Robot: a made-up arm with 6 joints.
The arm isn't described. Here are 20 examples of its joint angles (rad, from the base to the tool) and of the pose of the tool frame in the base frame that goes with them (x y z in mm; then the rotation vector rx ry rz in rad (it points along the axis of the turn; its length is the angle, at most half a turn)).
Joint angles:
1: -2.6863 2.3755 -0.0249 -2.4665 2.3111 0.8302
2: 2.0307 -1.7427 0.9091 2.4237 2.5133 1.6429
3: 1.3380 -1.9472 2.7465 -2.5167 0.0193 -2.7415
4: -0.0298 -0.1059 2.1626 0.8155 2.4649 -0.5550
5: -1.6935 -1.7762 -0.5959 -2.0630 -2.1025 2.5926
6: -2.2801 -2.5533 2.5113 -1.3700 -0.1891 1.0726
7: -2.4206 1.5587 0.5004 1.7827 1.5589 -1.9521
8: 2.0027 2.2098 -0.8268 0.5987 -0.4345 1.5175
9: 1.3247 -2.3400 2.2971 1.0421 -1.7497 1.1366
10: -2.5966 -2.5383 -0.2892 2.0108 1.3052 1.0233
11: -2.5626 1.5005 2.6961 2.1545 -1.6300 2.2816
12: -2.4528 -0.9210 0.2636 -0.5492 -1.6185 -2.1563
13: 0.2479 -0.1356 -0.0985 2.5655 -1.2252 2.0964
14: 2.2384 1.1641 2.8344 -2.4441 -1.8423 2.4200
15: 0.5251 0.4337 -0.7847 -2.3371 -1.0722 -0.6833
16: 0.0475 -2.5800 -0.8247 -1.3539 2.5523 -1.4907
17: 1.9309 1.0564 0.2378 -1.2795 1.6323 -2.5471
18: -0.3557 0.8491 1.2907 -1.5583 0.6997 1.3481
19: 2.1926 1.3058 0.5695 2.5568 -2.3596 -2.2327
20: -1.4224 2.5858 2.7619 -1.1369 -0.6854 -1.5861
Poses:
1: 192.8 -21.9 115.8 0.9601 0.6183 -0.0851
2: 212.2 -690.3 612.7 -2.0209 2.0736 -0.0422
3: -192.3 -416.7 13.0 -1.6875 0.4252 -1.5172
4: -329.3 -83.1 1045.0 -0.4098 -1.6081 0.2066
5: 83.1 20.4 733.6 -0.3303 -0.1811 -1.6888
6: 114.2 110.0 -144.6 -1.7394 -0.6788 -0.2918
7: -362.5 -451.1 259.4 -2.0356 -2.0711 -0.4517
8: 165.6 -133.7 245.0 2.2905 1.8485 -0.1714
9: 13.5 -219.5 -68.5 1.9201 2.0262 1.2077
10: 487.0 166.0 525.4 2.2380 1.4474 0.3002
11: -208.0 -277.4 906.8 0.3954 -0.4820 -0.6909
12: -23.5 88.9 1032.0 2.3246 0.2089 1.7268
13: 280.6 152.6 889.3 1.0717 1.8363 1.2055
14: -262.3 163.3 1004.8 0.6873 -0.1595 2.4150
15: 104.8 108.6 375.6 -0.0495 -0.7357 -0.8831
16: -93.4 -62.4 637.1 -0.2706 -1.2777 1.8956
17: -61.3 361.8 292.5 0.1233 -1.1519 -1.6542
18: 596.8 -251.5 777.4 2.4335 1.3818 -0.9147
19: -432.6 380.8 390.4 0.9065 1.7751 0.2160
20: 29.6 -588.9 205.1 -1.5955 -1.3349 -2.1085
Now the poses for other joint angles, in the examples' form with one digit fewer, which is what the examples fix.
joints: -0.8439 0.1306 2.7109 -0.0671 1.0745 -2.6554
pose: -295 112 1019 -1.301 0.893 -0.376
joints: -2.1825 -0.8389 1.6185 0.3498 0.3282 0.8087
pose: 282 496 939 0.219 -2.429 -1.069
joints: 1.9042 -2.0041 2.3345 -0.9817 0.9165 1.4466
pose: 260 -514 49 -0.828 0.230 -1.616
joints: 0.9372 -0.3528 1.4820 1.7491 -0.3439 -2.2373
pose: -235 -283 1151 0.805 1.517 1.307
